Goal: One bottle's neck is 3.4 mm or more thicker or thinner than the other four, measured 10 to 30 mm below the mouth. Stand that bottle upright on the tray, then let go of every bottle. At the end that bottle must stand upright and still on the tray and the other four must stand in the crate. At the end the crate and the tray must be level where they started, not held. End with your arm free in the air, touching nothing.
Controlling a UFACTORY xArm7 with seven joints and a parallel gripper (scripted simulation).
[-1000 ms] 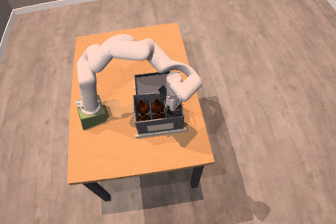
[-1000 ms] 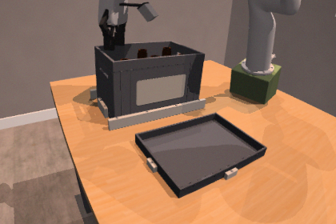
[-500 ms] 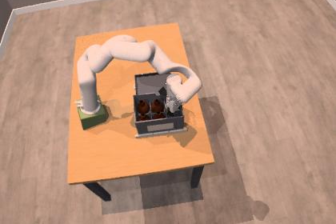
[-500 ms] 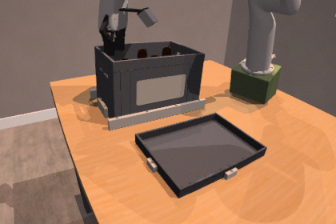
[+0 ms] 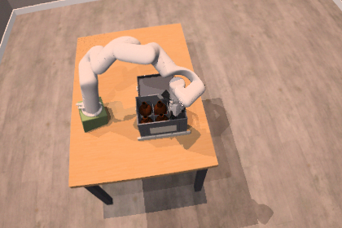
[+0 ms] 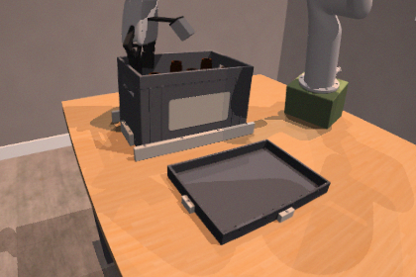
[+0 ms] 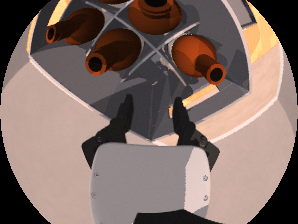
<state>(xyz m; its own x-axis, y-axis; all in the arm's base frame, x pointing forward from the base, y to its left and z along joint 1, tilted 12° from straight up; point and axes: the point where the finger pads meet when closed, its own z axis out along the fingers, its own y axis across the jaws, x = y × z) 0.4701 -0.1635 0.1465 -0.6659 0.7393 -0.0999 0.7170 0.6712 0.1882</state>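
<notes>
The glass bottle lies 90 mm to the left of my hand and 80 mm below it. Round my hand: crate (90 mm behind, 80 mm below, 50 mm to the left); dark tray (320 mm to the left, 150 mm below, 90 mm behind).
</notes>
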